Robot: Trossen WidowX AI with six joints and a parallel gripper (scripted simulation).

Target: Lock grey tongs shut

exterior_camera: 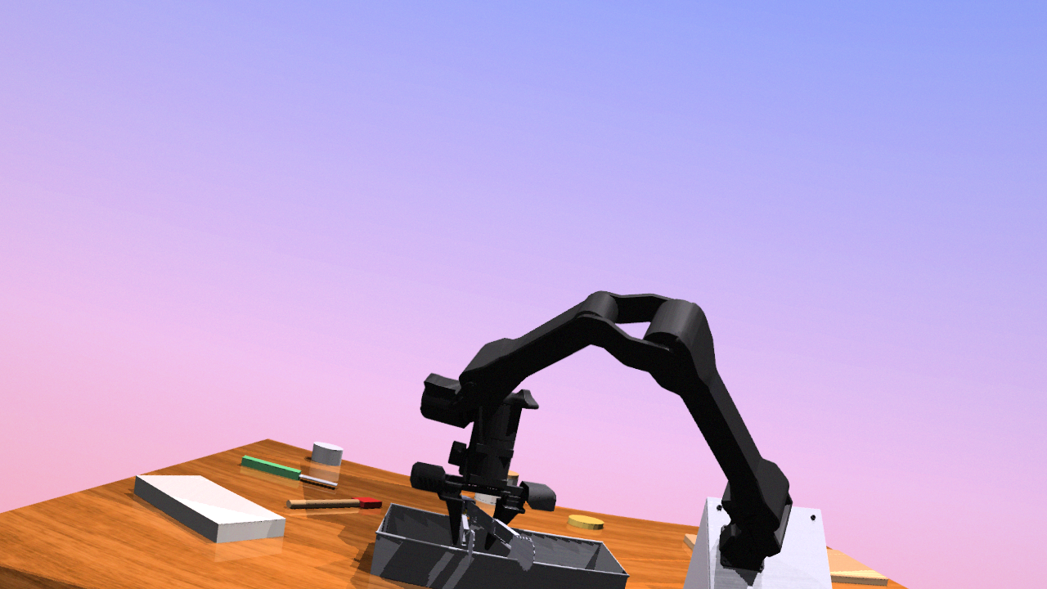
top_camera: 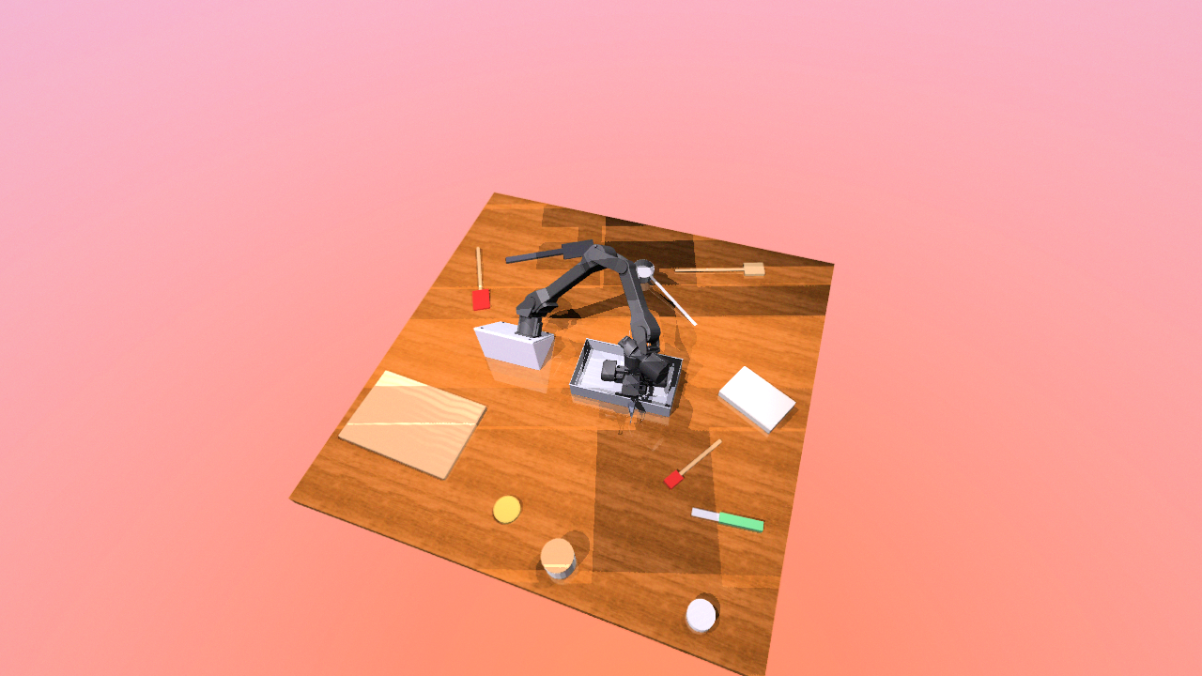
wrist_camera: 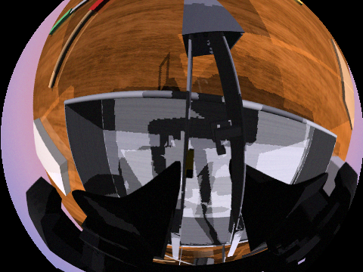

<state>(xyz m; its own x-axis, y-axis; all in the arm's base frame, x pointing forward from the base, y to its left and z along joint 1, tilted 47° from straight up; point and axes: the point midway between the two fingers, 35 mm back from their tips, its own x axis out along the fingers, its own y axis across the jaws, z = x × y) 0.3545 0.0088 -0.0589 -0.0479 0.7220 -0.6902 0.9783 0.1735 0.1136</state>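
Now: gripper tip 4 cm past the grey roasting tin and 3 cm to the right of it. Round my gripper tip: green-handled tool 34 cm ahead, 28 cm to the right, 2 cm below; cork-topped jar 52 cm to the right, 2 cm behind; white block 34 cm ahead, 9 cm to the left, 2 cm below.
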